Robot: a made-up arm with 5 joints. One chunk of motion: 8 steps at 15 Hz.
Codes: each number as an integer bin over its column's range. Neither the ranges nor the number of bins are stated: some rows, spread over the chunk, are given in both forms.
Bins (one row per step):
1: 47 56 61 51 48
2: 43 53 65 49 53
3: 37 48 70 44 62
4: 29 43 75 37 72
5: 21 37 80 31 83
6: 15 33 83 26 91
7: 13 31 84 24 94
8: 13 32 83 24 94
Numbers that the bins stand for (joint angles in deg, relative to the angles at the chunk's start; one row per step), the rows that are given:
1: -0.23 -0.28 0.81 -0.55 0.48
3: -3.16 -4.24 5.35 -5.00 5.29
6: -9.61 -11.67 11.92 -16.45 15.25
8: -10.19 -12.16 11.92 -17.73 16.28
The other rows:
2: -1.40 -1.77 2.83 -1.82 2.20
4: -5.51 -6.72 7.88 -9.45 8.73
5: -7.85 -9.69 10.40 -13.27 12.51
7: -10.19 -12.66 12.42 -17.73 16.28

